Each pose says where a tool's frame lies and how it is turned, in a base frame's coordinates. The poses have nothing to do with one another.
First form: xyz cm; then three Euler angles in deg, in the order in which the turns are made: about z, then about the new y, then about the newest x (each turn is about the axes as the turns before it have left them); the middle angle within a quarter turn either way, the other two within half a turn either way.
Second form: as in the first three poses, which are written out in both.
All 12 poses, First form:
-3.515 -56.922 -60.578 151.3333 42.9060 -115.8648
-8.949 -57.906 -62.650 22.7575 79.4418 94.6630
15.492 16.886 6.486 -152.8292 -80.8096 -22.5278
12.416 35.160 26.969 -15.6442 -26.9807 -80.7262
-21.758 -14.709 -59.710 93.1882 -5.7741 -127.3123
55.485 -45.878 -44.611 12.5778 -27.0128 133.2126
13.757 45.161 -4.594 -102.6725 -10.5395 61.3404
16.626 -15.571 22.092 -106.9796 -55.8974 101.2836
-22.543 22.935 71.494 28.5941 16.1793 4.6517
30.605 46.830 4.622 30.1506 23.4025 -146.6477
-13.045 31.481 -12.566 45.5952 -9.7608 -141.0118
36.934 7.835 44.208 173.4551 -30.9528 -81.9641
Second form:
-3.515 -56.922 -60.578 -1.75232 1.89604 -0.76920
-8.949 -57.906 -62.650 -1.25362 1.58569 0.18368
15.492 16.886 6.486 0.07644 1.42273 -3.07968
12.416 35.160 26.969 1.37170 1.42669 -2.04704
-21.758 -14.709 -59.710 3.12071 2.21816 -1.69726
55.485 -45.878 -44.611 -0.94796 2.22687 2.18119
13.757 45.161 -4.594 2.82077 1.07979 1.77973
16.626 -15.571 22.092 3.00897 1.68072 2.55542
-22.543 22.935 71.494 0.21495 0.29352 0.27256
30.605 46.830 4.622 2.63998 2.44431 -0.90391
-13.045 31.481 -12.566 2.16012 2.44343 -1.83769
36.934 7.835 44.208 -1.61254 1.45062 -2.11539

